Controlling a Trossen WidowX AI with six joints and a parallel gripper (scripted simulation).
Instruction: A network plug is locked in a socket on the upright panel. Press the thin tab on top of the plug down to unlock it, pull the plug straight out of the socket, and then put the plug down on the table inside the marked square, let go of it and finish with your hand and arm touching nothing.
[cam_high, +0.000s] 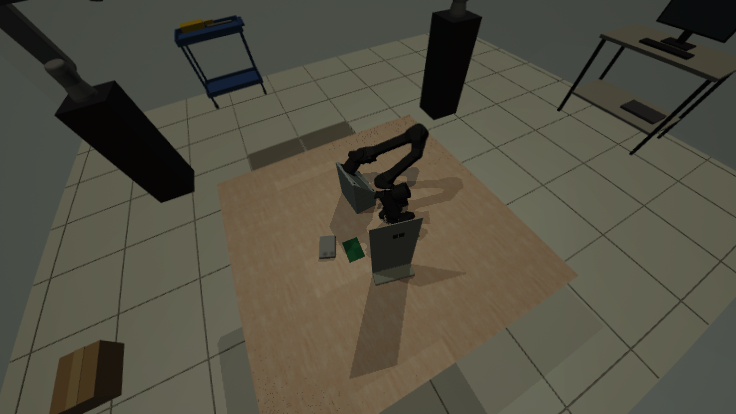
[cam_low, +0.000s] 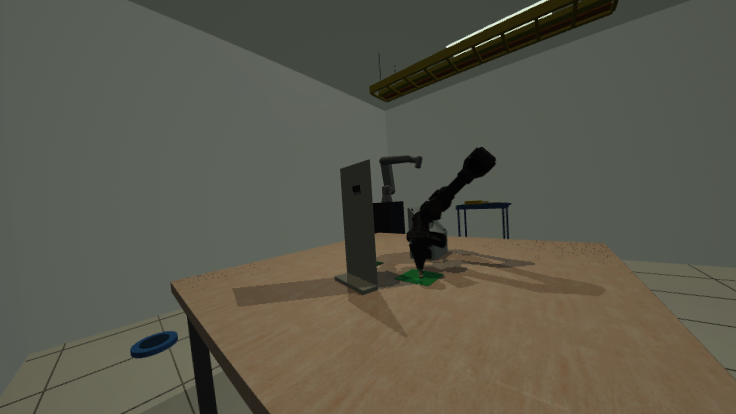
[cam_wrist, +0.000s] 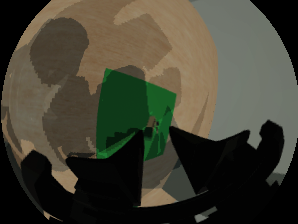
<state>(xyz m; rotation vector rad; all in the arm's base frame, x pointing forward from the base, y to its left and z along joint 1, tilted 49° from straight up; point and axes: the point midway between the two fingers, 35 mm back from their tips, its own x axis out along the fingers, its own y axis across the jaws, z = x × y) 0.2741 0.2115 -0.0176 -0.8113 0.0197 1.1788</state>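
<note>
Now: the network plug 1 cm below my gripper tip. The rest, counted from my gripper tip: marked square: 2 cm below; then grey block: 7 cm behind, 35 cm to the right, 1 cm below; then grey upright panel: 15 cm ahead, 13 cm to the right, 15 cm above.
</note>
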